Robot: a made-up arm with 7 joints. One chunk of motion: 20 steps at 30 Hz.
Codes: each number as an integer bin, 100 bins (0 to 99) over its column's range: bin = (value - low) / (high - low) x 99, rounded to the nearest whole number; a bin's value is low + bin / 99 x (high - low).
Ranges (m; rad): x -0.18..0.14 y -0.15..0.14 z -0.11..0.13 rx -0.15..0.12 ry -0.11..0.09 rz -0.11..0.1
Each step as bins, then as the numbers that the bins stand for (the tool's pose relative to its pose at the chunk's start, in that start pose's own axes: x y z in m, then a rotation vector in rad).
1 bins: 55 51 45 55 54 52
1 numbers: -0.0022 -0.0006 -0.0009 0.0000 -0.0009 0.0003
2 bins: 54 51 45 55 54 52
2 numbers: -0.0055 -0.0006 -0.0009 0.0000 -0.0009 0.0003
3 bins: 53 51 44 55 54 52
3 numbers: -0.0087 -0.0006 -0.0033 0.0000 -0.0009 0.0003
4 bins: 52 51 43 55 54 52
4 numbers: -0.0119 -0.0006 -0.0058 0.0000 -0.0009 0.0003
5 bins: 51 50 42 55 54 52
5 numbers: -0.0152 -0.0035 -0.0082 0.0000 -0.0009 0.0003
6 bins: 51 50 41 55 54 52
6 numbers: -0.0152 -0.0035 -0.0106 0.0000 -0.0009 0.0003
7 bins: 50 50 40 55 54 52
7 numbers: -0.0184 -0.0035 -0.0130 0.0000 -0.0009 0.0003
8 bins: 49 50 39 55 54 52
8 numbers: -0.0216 -0.0035 -0.0155 0.0000 -0.0009 0.0003
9 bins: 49 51 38 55 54 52
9 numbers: -0.0216 -0.0006 -0.0179 0.0000 -0.0009 0.0003
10 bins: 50 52 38 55 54 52
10 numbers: -0.0184 0.0023 -0.0179 0.0000 -0.0009 0.0003
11 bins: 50 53 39 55 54 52
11 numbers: -0.0184 0.0053 -0.0155 0.0000 -0.0009 0.0003
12 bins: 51 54 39 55 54 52
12 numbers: -0.0152 0.0082 -0.0155 0.0000 -0.0009 0.0003
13 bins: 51 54 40 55 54 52
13 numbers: -0.0152 0.0082 -0.0130 0.0000 -0.0009 0.0003
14 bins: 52 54 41 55 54 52
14 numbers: -0.0119 0.0082 -0.0106 0.0000 -0.0009 0.0003
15 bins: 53 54 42 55 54 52
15 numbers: -0.0087 0.0082 -0.0082 0.0000 -0.0009 0.0003
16 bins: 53 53 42 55 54 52
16 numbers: -0.0087 0.0053 -0.0082 0.0000 -0.0009 0.0003
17 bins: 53 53 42 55 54 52
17 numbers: -0.0087 0.0053 -0.0082 0.0000 -0.0009 0.0003
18 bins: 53 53 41 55 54 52
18 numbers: -0.0087 0.0053 -0.0106 0.0000 -0.0009 0.0003
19 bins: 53 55 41 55 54 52
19 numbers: -0.0087 0.0111 -0.0106 0.0000 -0.0009 0.0003
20 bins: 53 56 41 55 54 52
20 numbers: -0.0087 0.0140 -0.0106 0.0000 -0.0009 0.0003
